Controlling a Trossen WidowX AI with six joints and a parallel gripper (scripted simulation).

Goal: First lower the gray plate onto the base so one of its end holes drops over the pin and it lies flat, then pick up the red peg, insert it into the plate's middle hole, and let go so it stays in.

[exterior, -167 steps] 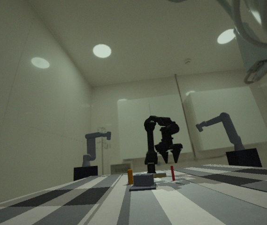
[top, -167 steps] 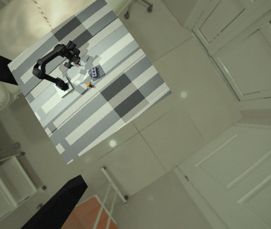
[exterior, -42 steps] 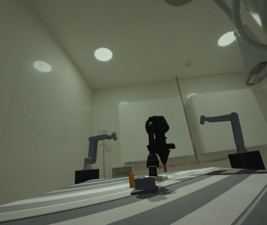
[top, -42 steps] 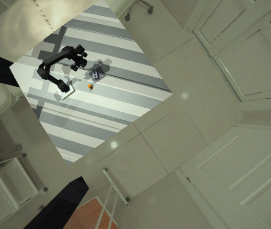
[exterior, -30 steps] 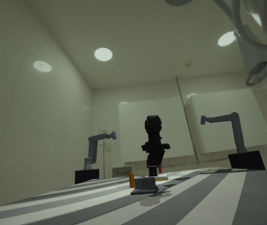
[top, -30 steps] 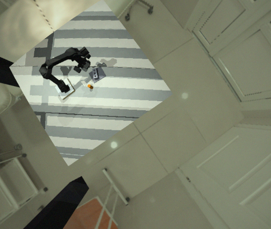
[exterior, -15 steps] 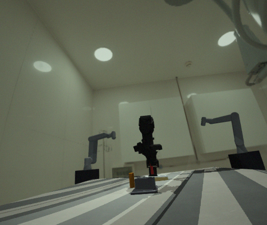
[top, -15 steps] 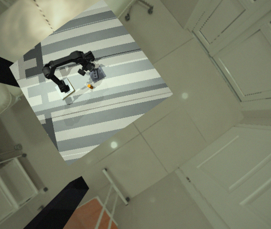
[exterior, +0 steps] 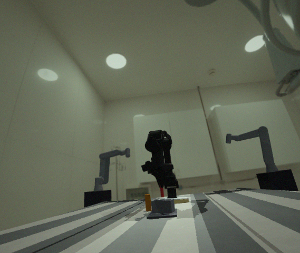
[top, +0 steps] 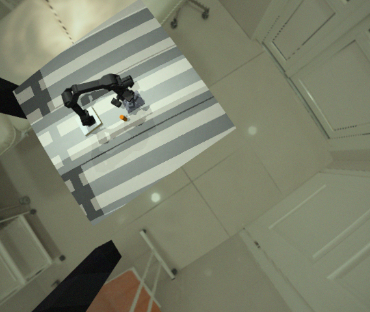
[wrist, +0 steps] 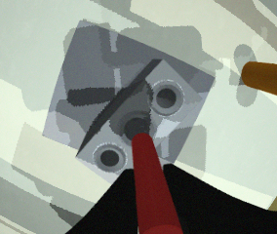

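Right now the red peg is right at my gripper tip. Round my gripper tip: gray plate: 70 mm below; base: 10 mm ahead, 10 mm to the left, 100 mm below; orange cylinder: 100 mm behind, 90 mm to the right, 70 mm below.
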